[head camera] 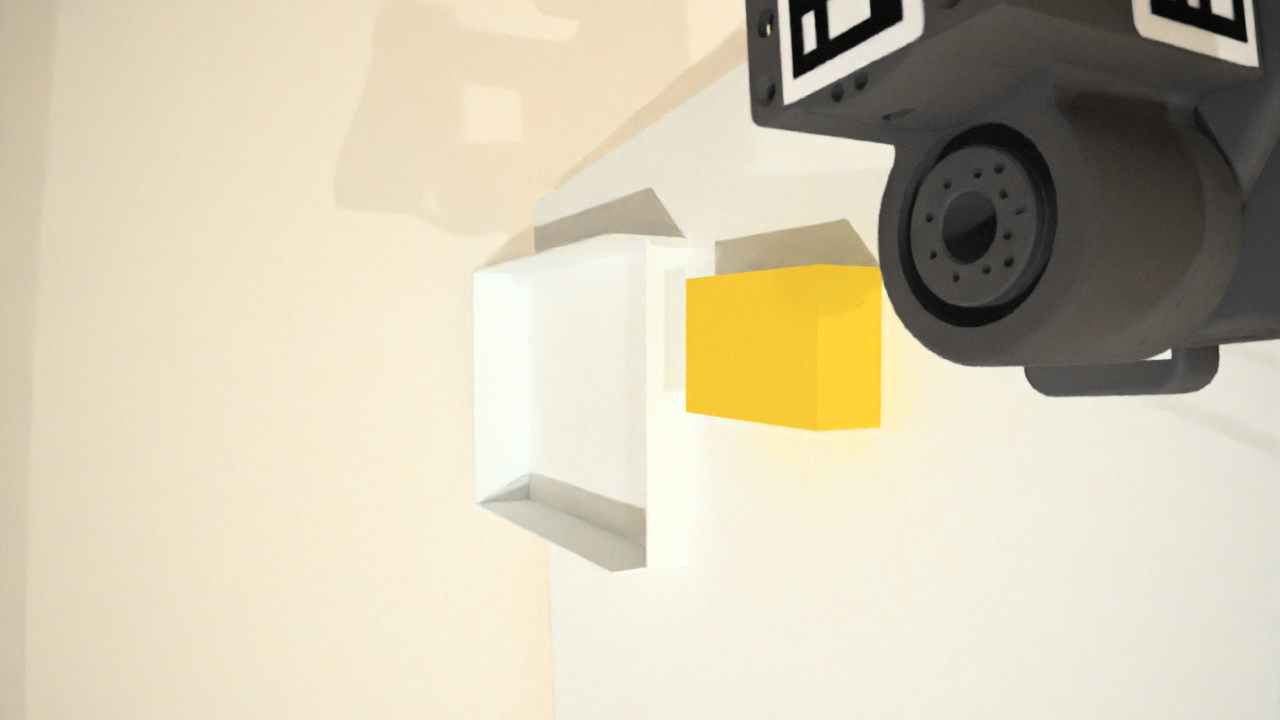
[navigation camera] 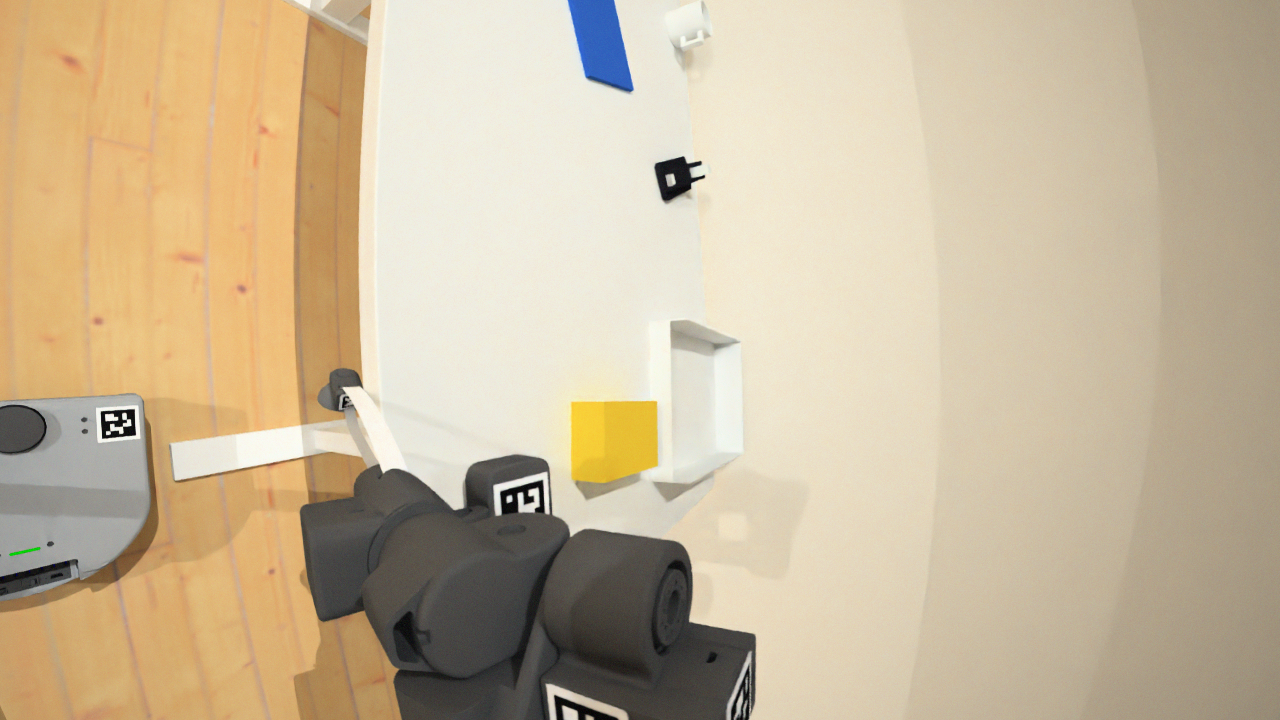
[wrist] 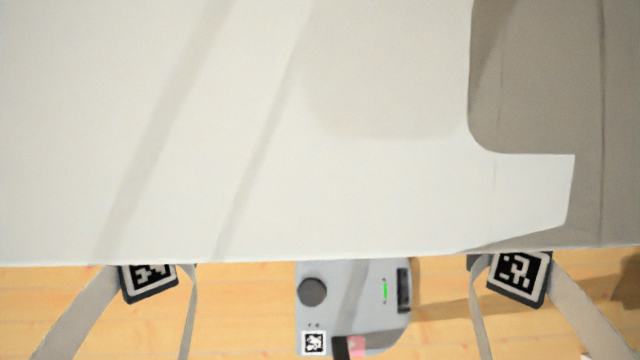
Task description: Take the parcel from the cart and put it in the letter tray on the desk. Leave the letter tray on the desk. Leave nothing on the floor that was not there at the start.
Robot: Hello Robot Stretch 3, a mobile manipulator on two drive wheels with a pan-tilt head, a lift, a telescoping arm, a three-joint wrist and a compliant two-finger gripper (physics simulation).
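Seen in the pictures: gripper, fingertip midpoint: (navigation camera: 345, 478); robot's base, link origin: (navigation camera: 15, 426) (wrist: 314, 279).
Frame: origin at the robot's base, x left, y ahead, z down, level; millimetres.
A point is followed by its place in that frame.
Observation:
A white, empty letter tray (head camera: 586, 376) @[y -27, x -830, z -953 mm] (navigation camera: 693, 402) @[y -19, x -838, z -953 mm] stands on the desk (head camera: 760, 582) @[y 127, x -558, z -950 mm] (navigation camera: 519, 268) @[y 163, x -353, z -950 mm] (wrist: 325, 200) @[y -23, x -214, z -950 mm] against the wall. A yellow box (head camera: 751, 349) @[y -28, x -492, z -995 mm] (navigation camera: 613, 438) @[y -23, x -449, z -995 mm] stands on the desk close beside the tray's front wall, outside it; whether it is the parcel, I cannot tell. No cart shows. My gripper (wrist: 335, 272) @[y -27, x -208, z -864 mm] is open, its fingers wide apart with nothing between them. They are at the desk's front edge, which hides their tips in the wrist view. In the navigation view one fingertip shows just off that edge; the wrist hides the other.
My base (navigation camera: 71, 492) @[y -109, x -62, z -160 mm] (wrist: 350, 305) @[y -98, x 36, z -160 mm] is on the wooden floor. A white desk leg (navigation camera: 241, 450) stands out towards it. A black plug-like thing (navigation camera: 673, 179) @[y 395, x -739, z -974 mm], a blue flat panel (navigation camera: 604, 44) @[y 546, x -531, z -958 mm] and a white mug (navigation camera: 687, 25) @[y 793, x -827, z -999 mm] are farther along the desk.

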